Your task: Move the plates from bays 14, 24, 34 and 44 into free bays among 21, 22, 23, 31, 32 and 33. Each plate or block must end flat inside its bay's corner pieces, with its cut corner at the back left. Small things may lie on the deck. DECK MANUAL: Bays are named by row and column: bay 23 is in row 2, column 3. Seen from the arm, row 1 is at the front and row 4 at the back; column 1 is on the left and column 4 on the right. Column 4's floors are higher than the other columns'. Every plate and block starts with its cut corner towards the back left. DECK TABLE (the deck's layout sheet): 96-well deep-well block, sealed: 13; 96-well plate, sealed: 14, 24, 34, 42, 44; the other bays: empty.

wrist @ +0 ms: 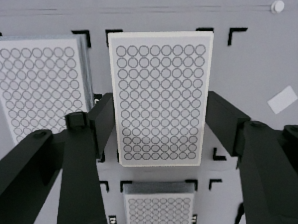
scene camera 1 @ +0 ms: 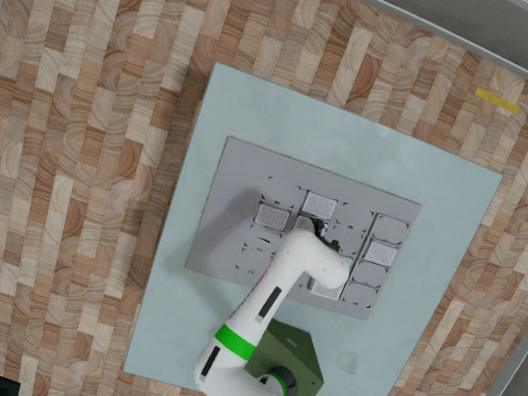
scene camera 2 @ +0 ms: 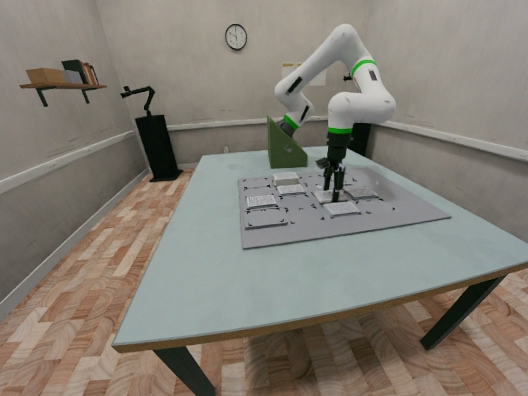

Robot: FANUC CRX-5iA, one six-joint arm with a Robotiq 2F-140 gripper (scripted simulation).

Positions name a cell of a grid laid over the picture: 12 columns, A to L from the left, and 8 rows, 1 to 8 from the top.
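Bay 33 (scene camera 1: H5), visible. My gripper (scene camera 2: H4), visible. Gripper (wrist: G4) too.
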